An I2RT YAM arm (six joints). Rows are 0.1 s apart.
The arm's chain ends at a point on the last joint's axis. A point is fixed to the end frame.
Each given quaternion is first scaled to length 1.
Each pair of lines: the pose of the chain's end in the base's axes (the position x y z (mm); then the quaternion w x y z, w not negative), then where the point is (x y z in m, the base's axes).
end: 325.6 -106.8 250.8 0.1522 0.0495 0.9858 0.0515
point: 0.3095 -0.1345 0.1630
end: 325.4 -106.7 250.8 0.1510 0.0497 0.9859 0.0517
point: 0.3091 -0.1344 0.1630
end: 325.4 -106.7 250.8 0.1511 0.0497 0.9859 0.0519
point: 0.3091 -0.1343 0.1630
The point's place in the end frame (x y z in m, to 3 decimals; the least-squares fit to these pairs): 0.038 -0.039 0.076
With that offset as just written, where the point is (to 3 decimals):
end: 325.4 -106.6 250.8 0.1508 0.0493 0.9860 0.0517
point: 0.309 -0.134 0.163
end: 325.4 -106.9 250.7 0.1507 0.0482 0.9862 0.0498
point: 0.309 -0.135 0.163
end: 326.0 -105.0 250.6 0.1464 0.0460 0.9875 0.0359
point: 0.309 -0.136 0.164
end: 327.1 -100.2 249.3 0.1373 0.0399 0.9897 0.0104
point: 0.308 -0.135 0.165
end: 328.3 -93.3 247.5 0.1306 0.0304 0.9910 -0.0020
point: 0.309 -0.131 0.164
